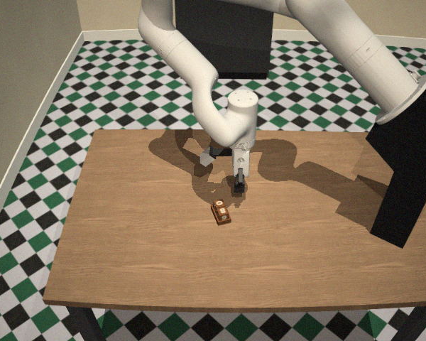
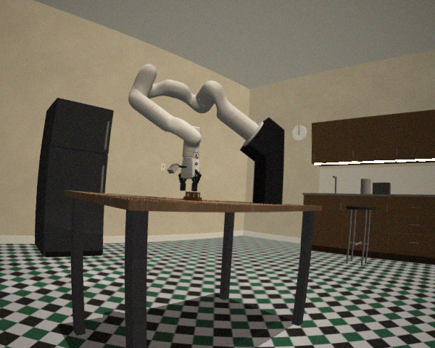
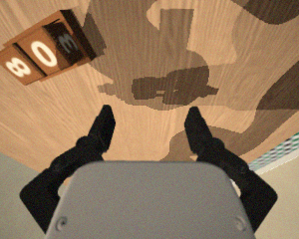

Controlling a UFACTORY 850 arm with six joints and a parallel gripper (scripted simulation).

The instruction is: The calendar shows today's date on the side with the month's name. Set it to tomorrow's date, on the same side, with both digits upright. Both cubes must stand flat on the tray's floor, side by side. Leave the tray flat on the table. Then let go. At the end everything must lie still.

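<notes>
Now: the brown calendar cube 7 cm ahead of my hand, 8 cm to the left of it and 3 cm below it.
</notes>
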